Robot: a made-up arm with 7 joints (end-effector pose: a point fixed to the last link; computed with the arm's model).
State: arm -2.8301 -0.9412 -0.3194 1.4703 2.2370 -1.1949 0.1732
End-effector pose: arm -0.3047 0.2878 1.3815 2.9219 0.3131 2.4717
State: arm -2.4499 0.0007 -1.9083 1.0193 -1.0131 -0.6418 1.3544
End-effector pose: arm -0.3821 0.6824 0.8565 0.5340 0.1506 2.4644
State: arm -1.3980 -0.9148 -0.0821 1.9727 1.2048 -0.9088 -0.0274
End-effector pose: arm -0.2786 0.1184 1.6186 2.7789 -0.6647 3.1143
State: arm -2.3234 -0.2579 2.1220 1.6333 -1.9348 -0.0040 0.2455
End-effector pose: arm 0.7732 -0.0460 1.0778 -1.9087 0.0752 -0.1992
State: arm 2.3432 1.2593 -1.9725 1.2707 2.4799 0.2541 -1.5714
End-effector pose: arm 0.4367 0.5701 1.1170 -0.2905 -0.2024 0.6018
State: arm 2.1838 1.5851 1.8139 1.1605 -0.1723 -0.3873 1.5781
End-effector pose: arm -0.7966 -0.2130 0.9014 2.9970 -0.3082 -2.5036
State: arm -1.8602 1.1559 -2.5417 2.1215 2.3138 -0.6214 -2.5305
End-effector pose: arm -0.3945 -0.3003 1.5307 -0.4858 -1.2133 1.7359
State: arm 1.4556 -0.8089 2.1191 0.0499 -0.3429 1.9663 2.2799
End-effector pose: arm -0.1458 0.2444 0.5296 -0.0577 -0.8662 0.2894
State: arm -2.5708 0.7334 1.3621 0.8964 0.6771 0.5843 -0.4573
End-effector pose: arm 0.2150 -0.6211 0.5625 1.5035 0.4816 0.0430
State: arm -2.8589 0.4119 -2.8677 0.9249 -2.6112 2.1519 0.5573
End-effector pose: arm 0.4206 0.2876 1.1176 -0.3913 -1.0644 -1.8584
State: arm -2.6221 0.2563 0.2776 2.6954 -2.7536 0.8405 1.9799
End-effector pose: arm -0.4693 -0.2507 1.6280 0.9789 -1.1996 2.0676
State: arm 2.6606 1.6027 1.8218 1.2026 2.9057 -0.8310 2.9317
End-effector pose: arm -0.4133 -0.5164 0.8371 0.9802 0.0461 -0.8949
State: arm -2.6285 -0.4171 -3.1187 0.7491 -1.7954 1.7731 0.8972
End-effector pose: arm 0.4632 0.1902 0.4649 -1.9075 -0.2550 -0.8908
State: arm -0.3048 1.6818 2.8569 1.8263 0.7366 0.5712 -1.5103
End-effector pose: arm 0.7088 0.0290 1.3625 -1.7545 -1.4582 -2.4945
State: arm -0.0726 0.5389 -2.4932 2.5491 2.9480 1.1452 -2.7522
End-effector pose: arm 0.2613 -0.2033 1.6944 -2.3704 -0.4769 0.1186
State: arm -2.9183 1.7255 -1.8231 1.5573 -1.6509 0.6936 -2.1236
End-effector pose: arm -0.6671 0.6661 0.8971 0.6363 -0.9161 2.0684
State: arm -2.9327 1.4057 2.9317 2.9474 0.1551 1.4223 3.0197
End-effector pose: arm -0.9317 -0.2127 1.0449 -2.9713 -1.3549 -0.0569
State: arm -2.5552 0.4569 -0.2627 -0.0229 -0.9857 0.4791 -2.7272
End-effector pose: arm -0.0968 0.0681 0.2756 0.0053 0.6813 0.9826
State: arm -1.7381 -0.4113 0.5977 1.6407 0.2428 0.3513 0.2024
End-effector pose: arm 0.2655 -0.5040 1.4540 0.1983 -0.0534 -1.0827
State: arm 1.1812 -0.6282 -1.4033 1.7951 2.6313 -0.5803 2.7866
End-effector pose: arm 0.5788 -0.4658 1.1350 -0.2176 0.2961 -0.3106
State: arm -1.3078 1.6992 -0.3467 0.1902 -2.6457 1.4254 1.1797
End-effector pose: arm -0.3083 0.2496 0.4089 2.6881 0.7300 -2.9641
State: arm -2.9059 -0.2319 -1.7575 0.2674 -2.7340 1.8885 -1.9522
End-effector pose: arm -0.0826 0.4718 0.4824 1.5148 -0.4116 1.0644
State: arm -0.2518 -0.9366 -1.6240 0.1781 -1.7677 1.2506 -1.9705
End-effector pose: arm 0.1193 -0.4020 0.4508 1.7767 1.1759 -2.8807
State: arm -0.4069 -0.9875 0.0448 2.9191 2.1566 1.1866 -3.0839
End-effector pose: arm -0.7111 0.3161 1.3500 2.6057 0.1134 1.8746
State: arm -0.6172 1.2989 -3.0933 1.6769 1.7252 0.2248 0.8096
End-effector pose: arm 0.2013 -0.1488 1.6068 1.4276 -1.2724 -2.6231
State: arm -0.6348 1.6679 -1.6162 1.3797 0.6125 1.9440 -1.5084
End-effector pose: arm -0.2440 -0.6945 0.7270 3.0612 0.5111 1.9270
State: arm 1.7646 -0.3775 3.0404 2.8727 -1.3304 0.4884 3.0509
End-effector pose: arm 0.0495 -0.4576 1.6239 2.1501 -0.7145 -2.0793
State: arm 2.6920 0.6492 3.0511 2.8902 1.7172 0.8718 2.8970
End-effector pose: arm -0.5036 0.2526 1.6087 2.3939 -0.6325 1.4995
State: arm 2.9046 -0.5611 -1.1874 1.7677 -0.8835 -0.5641 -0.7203
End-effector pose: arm 0.1700 0.6138 1.4458 -1.2149 -0.8904 1.8327
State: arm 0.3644 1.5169 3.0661 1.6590 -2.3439 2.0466 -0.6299
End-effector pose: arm 0.4488 0.3160 1.3984 -0.6631 0.5533 1.1404
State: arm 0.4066 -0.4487 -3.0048 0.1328 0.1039 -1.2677 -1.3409
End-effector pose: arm -0.2555 -0.1019 0.3464 -1.3077 0.6193 -2.6912
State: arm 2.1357 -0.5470 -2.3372 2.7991 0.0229 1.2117 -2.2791
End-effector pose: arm 0.4614 -0.4285 1.4526 -1.8530 0.3451 -0.1095
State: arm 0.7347 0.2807 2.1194 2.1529 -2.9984 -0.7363 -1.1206
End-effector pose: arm -0.4440 0.3146 1.4406 2.3650 -0.0228 2.9653
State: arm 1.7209 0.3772 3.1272 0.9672 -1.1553 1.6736 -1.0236
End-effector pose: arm -0.0561 -0.5701 1.0062 -2.8831 0.3823 3.0719
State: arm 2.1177 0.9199 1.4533 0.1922 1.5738 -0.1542 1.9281
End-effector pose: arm -0.2023 -0.2908 0.4047 -1.2453 0.8134 -1.2724
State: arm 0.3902 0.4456 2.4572 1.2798 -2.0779 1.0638 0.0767
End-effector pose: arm -0.5602 0.3645 1.2216 -1.5531 -0.2311 1.8158
